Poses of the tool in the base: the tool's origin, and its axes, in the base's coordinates. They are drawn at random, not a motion.
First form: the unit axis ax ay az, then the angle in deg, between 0 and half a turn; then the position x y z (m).
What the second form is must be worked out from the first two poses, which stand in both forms.
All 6 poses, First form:
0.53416 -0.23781 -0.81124 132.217 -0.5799 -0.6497 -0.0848
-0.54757 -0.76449 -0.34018 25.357 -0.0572 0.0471 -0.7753
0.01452 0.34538 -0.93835 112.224 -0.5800 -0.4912 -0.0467
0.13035 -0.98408 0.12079 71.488 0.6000 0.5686 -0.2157
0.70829 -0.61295 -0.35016 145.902 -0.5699 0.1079 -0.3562
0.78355 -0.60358 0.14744 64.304 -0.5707 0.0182 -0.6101
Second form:
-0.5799 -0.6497 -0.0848 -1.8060 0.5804 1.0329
-0.0572 0.0471 -0.7753 -0.1125 -0.3526 -0.2251
-0.5800 -0.4912 -0.0467 -1.9841 0.3453 -0.4785
0.6000 0.5686 -0.2157 0.0818 -1.2343 0.1290
-0.5699 0.1079 -0.3562 -1.4811 0.1100 2.2238
-0.5707 0.0182 -0.6101 -0.1711 -0.6552 0.9736

